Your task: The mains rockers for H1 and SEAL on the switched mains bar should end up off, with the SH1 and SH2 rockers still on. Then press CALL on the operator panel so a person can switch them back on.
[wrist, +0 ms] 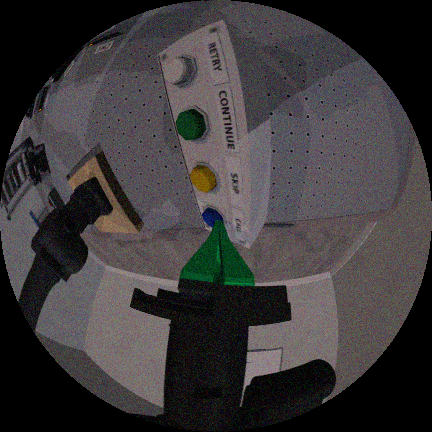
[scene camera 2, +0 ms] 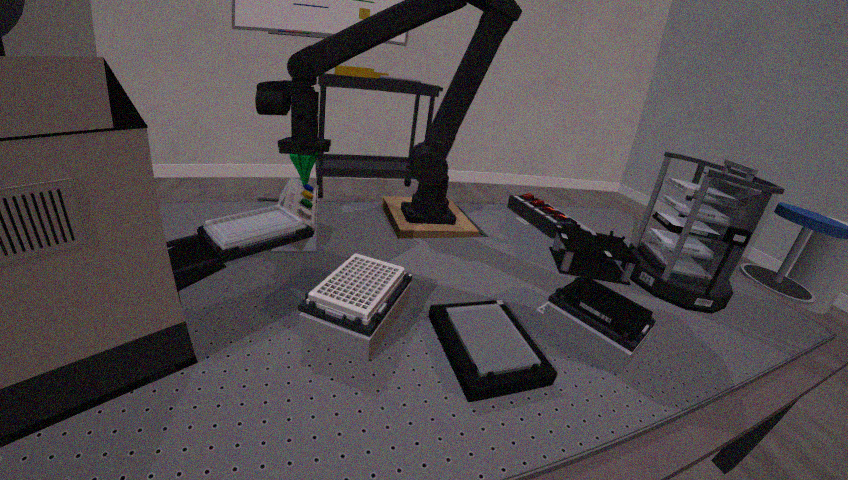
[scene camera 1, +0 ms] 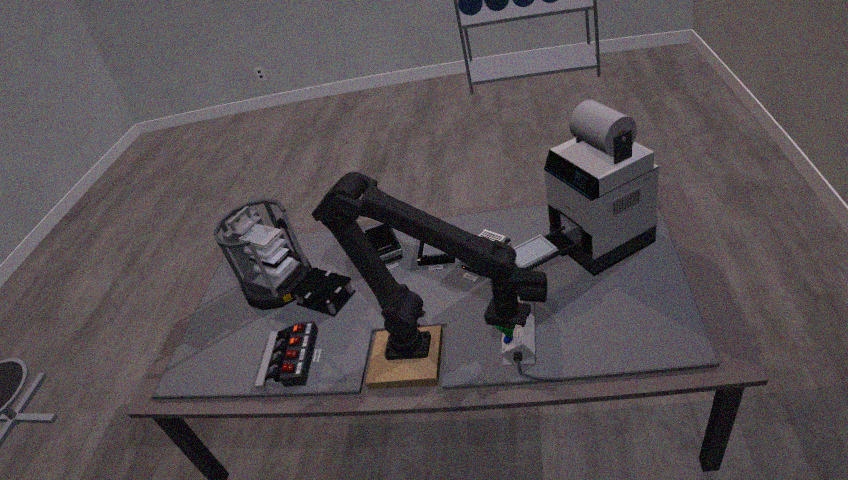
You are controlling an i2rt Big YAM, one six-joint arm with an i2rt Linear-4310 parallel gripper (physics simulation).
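Frame: origin at the arm's base, x left, y up, z ahead, level; millimetres.
Seen in the pictures: gripper, fingertip midpoint: (wrist: 217, 223) (scene camera 2: 305, 184) (scene camera 1: 510, 336); arm's base at its link origin: (wrist: 92, 196) (scene camera 2: 427, 215) (scene camera 1: 408, 347).
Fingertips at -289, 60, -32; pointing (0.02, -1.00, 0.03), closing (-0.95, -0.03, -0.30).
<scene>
Offsets run from my fingertips to a thing's top centre, as dx, dy, dz. "spot": to the spot under its first point.
The operator panel {-16, +10, +75} (scene camera 1: 524, 346) (scene camera 2: 291, 195) (wrist: 201, 96) has white RETRY, green CONTINUE, yellow SKIP and blue CALL buttons. My gripper (scene camera 1: 505, 330) (scene camera 2: 305, 183) (wrist: 217, 223) is shut and empty, pointing down. In the wrist view its green fingertips overlap the lower edge of the blue CALL button {+6, +1, +0} (scene camera 1: 507, 339) (scene camera 2: 308, 187) (wrist: 211, 216); whether they touch it I cannot tell. The switched mains bar {spot: +576, -49, -43} (scene camera 1: 305, 368) (scene camera 2: 529, 215) lies at the left in scene camera 1. Its two far rockers (scene camera 1: 297, 327) (scene camera 1: 293, 340) glow bright orange; the two near ones (scene camera 1: 290, 353) (scene camera 1: 288, 367) look darker red. Their labels are unreadable.
The arm's wooden base (scene camera 1: 404, 374) (scene camera 2: 416, 227) stands between bar and panel. A large instrument {-281, +382, +438} (scene camera 1: 621, 220) with an extended plate tray {-62, +38, +294} (scene camera 1: 536, 251) (scene camera 2: 255, 227) stands behind the panel. A plate carousel {+801, +218, +354} (scene camera 1: 261, 255) (scene camera 2: 702, 237) and a black holder {+603, +2, +266} (scene camera 1: 324, 290) stand behind the bar. A cable {spot: -102, -68, -91} (scene camera 1: 553, 379) leaves the panel.
</scene>
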